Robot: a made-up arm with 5 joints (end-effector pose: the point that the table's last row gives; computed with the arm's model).
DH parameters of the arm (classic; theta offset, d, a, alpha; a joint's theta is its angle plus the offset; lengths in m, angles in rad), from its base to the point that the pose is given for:
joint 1: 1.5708 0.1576 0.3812 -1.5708
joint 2: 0 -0.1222 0.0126 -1.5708
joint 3: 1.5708 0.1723 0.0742 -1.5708
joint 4: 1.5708 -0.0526 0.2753 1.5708
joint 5: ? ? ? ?
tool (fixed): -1.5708 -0.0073 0 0
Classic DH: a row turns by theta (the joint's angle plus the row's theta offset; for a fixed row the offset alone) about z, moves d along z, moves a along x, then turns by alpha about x.
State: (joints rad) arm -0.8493 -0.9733 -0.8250 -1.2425 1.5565
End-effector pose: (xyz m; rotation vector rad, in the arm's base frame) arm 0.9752 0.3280 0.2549 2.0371 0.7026 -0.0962
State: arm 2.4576 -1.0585 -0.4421 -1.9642 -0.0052
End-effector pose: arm -0.8227 -0.6025 0.0001 1.4934 -0.8549 -1.8614
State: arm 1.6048 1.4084 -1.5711 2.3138 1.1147
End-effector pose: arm -0.2175 0.0458 0.5058 -0.9915 -1.3163 -2.0728
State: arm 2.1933 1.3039 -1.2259 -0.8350 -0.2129
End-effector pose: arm -0.3477 0.0280 -0.4095 2.4251 1.0641 -1.4028
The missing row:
joint 5: -1.5708 0.3574 0.0227 -1.5708
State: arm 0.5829 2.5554 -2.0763 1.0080 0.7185
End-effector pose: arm -0.2589 0.4751 -0.0759 -0.7615 1.6969 0.8614
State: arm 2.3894 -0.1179 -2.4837 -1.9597 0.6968
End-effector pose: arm -0.3010 -0.4433 -0.4399 1.7057 1.2563 -1.6583
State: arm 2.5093 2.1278 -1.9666 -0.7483 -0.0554
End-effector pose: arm 0.1473 -0.0467 -0.1177 2.5387 0.9104 -0.1053
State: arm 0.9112 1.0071 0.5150 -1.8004 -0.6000
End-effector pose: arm 0.3303 0.2076 -0.1107 -1.3154 1.1595 -0.0684
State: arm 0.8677 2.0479 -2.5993 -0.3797 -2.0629
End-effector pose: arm -0.3734 -0.1110 -0.0272 0.3459 0.0517 -1.6770
